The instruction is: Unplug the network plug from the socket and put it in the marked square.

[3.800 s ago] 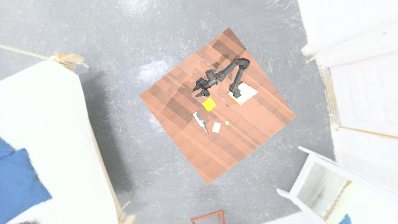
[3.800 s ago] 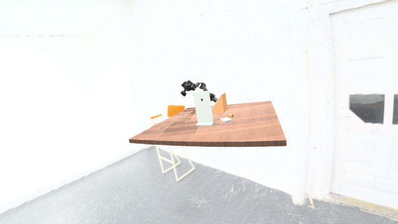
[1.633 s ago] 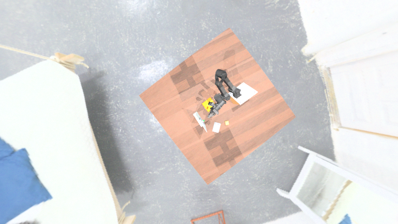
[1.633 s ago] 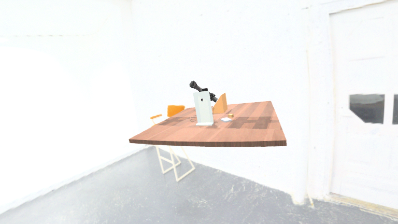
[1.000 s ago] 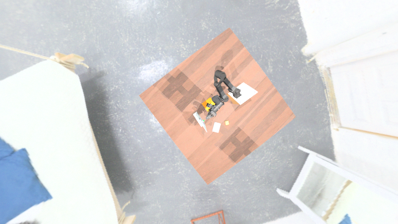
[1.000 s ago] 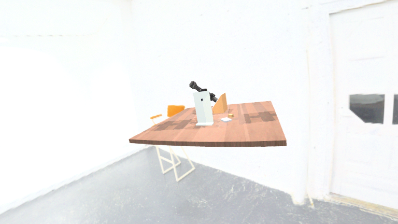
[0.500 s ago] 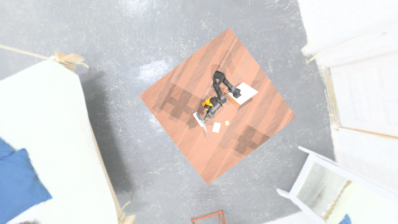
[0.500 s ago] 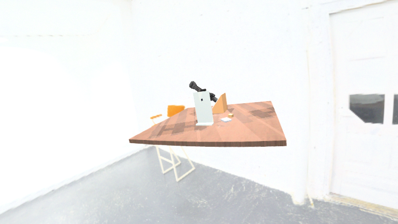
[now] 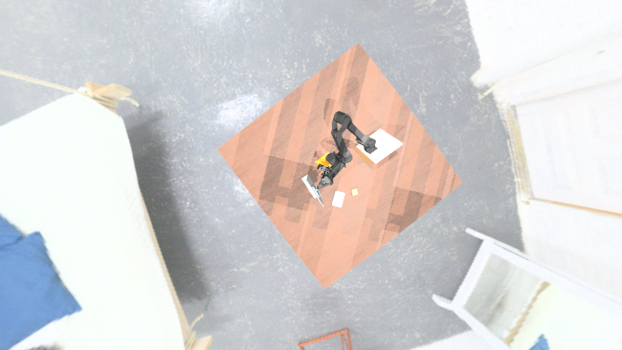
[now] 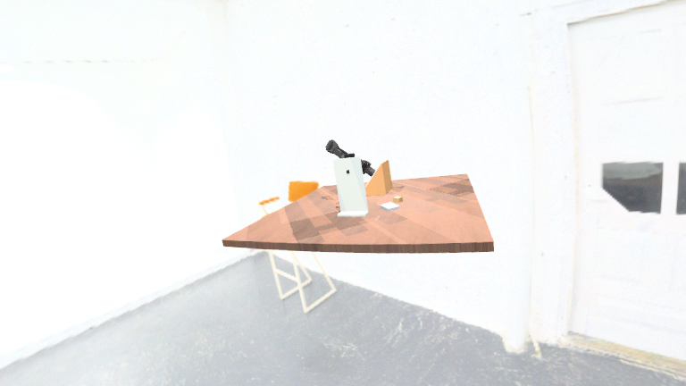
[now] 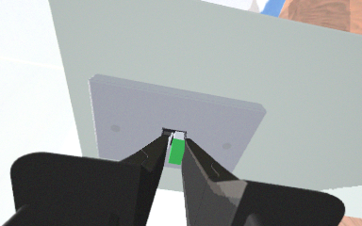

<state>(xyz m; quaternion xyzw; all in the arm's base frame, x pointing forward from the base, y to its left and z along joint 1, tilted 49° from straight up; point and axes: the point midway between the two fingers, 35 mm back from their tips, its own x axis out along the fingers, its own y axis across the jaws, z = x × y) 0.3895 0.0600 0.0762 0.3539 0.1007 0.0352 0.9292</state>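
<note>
Now: the yellow marked square 240 mm below my gripper tip, 140 mm behind it and 70 mm to the right of it. From my gripper tip the other things lie so: plug 10 mm ahead; upright grey panel 90 mm below, 30 mm ahead.
</note>
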